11 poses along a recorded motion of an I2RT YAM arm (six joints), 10 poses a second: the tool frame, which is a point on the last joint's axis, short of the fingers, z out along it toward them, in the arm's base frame.
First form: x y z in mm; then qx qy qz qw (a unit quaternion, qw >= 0).
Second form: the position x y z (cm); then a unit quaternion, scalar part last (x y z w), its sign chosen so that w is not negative. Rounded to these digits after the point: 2 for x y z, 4 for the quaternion.
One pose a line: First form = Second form
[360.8 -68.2 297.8 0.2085 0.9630 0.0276 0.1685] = [36.08 -6.82 29.78 0.2085 0.9630 0.0276 0.1685]
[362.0 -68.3 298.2 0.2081 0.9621 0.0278 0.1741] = [36.20 -6.83 29.82 0.2081 0.9621 0.0278 0.1741]
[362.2 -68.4 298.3 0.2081 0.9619 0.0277 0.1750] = [36.22 -6.84 29.83 0.2081 0.9619 0.0277 0.1750]
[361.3 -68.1 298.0 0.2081 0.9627 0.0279 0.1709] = [36.13 -6.81 29.80 0.2081 0.9627 0.0279 0.1709]
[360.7 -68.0 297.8 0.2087 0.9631 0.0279 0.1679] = [36.07 -6.80 29.78 0.2087 0.9631 0.0279 0.1679]
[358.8 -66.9 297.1 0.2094 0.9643 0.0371 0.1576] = [35.88 -6.69 29.71 0.2094 0.9643 0.0371 0.1576]
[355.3 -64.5 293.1 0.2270 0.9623 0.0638 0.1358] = [35.53 -6.45 29.31 0.2270 0.9623 0.0638 0.1358]
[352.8 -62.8 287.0 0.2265 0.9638 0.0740 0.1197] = [35.28 -6.28 28.70 0.2265 0.9638 0.0740 0.1197]
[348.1 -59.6 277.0 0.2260 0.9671 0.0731 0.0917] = [34.81 -5.96 27.70 0.2260 0.9671 0.0731 0.0917]
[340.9 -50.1 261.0 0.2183 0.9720 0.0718 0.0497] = [34.09 -5.01 26.10 0.2183 0.9720 0.0718 0.0497]
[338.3 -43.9 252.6 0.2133 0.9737 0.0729 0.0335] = [33.83 -4.39 25.26 0.2133 0.9737 0.0729 0.0335]
